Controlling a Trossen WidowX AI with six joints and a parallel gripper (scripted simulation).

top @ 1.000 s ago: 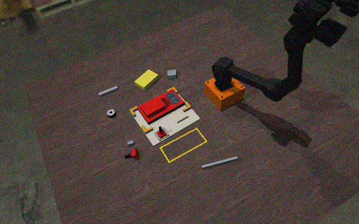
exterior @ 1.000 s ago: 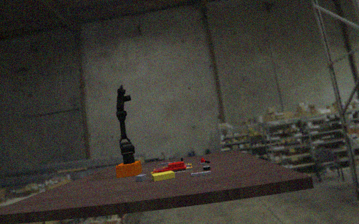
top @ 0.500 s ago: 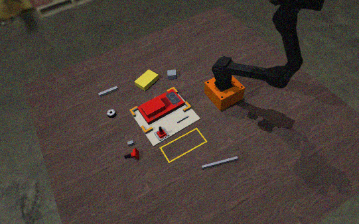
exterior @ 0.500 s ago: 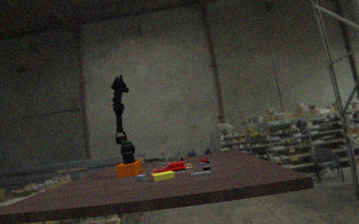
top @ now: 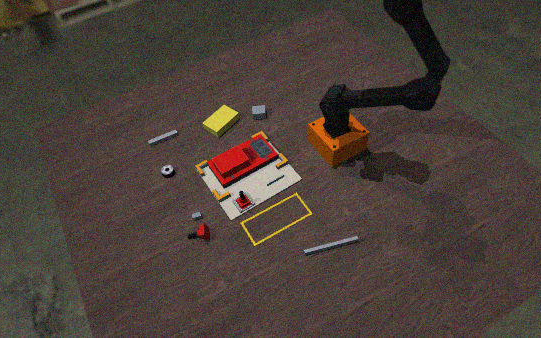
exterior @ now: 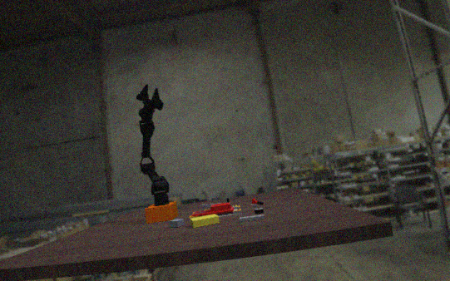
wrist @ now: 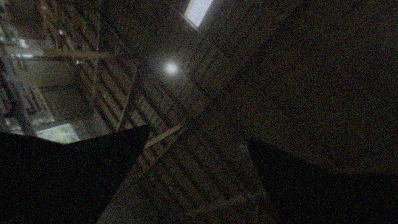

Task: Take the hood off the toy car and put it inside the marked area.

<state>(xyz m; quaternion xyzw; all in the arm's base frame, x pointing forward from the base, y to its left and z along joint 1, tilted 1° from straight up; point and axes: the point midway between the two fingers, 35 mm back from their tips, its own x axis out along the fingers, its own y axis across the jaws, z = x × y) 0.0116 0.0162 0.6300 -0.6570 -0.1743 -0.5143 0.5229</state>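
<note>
My gripper tip is 31 cm short of the red hood, 5 cm to the left of it and 70 cm above it. From my gripper tip the other things lie so: grey cube 14 cm ahead, 22 cm to the right, 72 cm below; long grey bar 16 cm ahead, 32 cm to the left, 73 cm below; yellow block 27 cm ahead, 25 cm to the right, 72 cm below.
</note>
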